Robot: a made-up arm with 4 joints.
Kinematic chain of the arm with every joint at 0, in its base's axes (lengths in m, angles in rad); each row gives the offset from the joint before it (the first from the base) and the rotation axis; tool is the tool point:
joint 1: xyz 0 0 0.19 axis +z
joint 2: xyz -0.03 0 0.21 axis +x
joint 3: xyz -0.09 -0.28 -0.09 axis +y
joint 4: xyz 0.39 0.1 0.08 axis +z
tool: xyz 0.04 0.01 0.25
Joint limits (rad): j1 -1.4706..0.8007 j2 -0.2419..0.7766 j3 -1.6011..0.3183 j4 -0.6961..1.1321
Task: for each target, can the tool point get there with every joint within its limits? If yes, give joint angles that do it. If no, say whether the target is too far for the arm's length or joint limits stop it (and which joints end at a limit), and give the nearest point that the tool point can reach.
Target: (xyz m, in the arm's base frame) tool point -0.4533 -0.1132 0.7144
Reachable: yes | joints -0.4900 0.3519 -1.3481 -0.3842
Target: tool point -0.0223 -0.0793 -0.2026
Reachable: no: joint limits stop it (at a limit: joint 2, joint 3, joint 4) | nearest point -0.1189 -0.4228 0.3253 | short by 0.637 m
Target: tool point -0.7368 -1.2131 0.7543
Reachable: no: too far | nearest point -0.3023 -0.4977 0.5454 | short by 0.863 m
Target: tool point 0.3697 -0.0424 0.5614
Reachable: yes | joints 0.4829 0.3298 0.0465 0.7396
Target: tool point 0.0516 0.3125 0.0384
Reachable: no: joint limits stop it (at a limit: joint 1, joint 2, joint 3) | nearest point 0.3911 0.1544 0.3582 | short by 0.493 m
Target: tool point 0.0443 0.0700 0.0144
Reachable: no: joint limits stop it (at a limit: joint 1, joint 2, joint 3, joint 4) | nearest point 0.4173 0.1371 0.3253 | short by 0.490 m
